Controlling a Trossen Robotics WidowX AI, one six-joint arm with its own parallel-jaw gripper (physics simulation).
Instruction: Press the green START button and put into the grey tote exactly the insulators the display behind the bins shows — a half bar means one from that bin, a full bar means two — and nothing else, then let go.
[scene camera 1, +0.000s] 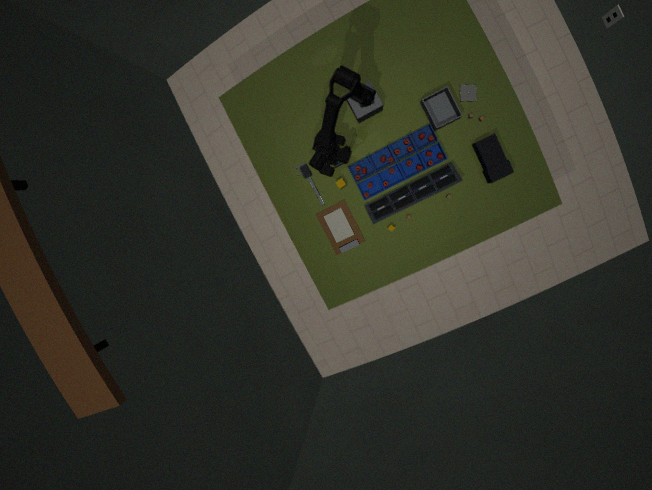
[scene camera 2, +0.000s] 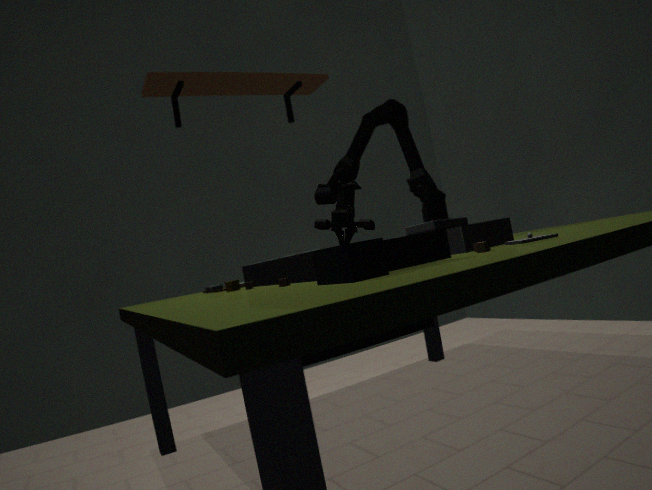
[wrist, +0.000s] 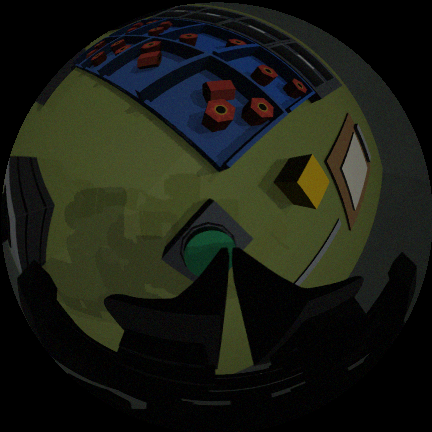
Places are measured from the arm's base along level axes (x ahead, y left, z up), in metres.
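Pixels of known places: gripper, fingertip midpoint: (scene camera 1: 335, 161) (wrist: 229, 253); arm's base, origin of the base link: (scene camera 1: 365, 98) (scene camera 2: 437, 222).
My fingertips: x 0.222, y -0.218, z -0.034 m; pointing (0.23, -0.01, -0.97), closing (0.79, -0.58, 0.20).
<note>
For each thing: its top centre in the pictures, then the offset to it from my fingertips.
- green START button, middle of its top: (wrist: 211, 257) dx -0.012, dy +0.001, dz -0.009 m
- grey tote, middle of its top: (scene camera 2: 464, 225) (scene camera 1: 442, 107) dx -0.084, dy +0.538, dz +0.004 m
- dark four-part unit, middle of its top: (scene camera 2: 290, 256) (scene camera 1: 412, 193) dx +0.252, dy +0.300, dz +0.009 m
- yellow block, middle of its top: (wrist: 315, 181) (scene camera 1: 340, 183) dx +0.105, dy -0.010, dz -0.011 m
- caliper-like tool, middle of its top: (wrist: 311, 284) (scene camera 1: 309, 185) dx +0.065, dy -0.165, dz -0.030 m
- clipboard, middle of its top: (wrist: 360, 163) (scene camera 1: 340, 228) dx +0.314, dy -0.083, dz -0.032 m
- black box, middle of its top: (scene camera 2: 380, 238) (scene camera 1: 494, 157) dx +0.201, dy +0.703, dz +0.006 m
- small grey plate, middle of its top: (scene camera 1: 469, 92) dx -0.124, dy +0.690, dz -0.034 m
My gripper (scene camera 2: 344, 243) (wrist: 229, 253) is shut with nothing between its fingers. It points down, its tips over the right part of the green START button (wrist: 202, 246) on its dark square base; I cannot tell whether they touch. The arm hides the button in scene camera 1. Red insulators (scene camera 1: 364, 170) (wrist: 220, 112) lie in the blue bins (scene camera 1: 378, 179) (wrist: 170, 107). The grey tote (scene camera 1: 441, 108) stands past the bins' far end with no insulator visible in it. A dark four-part unit (scene camera 1: 413, 192) behind the bins carries thin pale marks; I cannot read bar lengths.
A yellow block (scene camera 1: 341, 183) (wrist: 315, 182) is near the button. A caliper-like tool (scene camera 1: 316, 190) (wrist: 320, 255) and a clipboard (scene camera 1: 338, 225) (wrist: 336, 160) lie beyond it. A black box (scene camera 1: 492, 158) and a small grey plate (scene camera 1: 468, 92) are near the tote's side.
</note>
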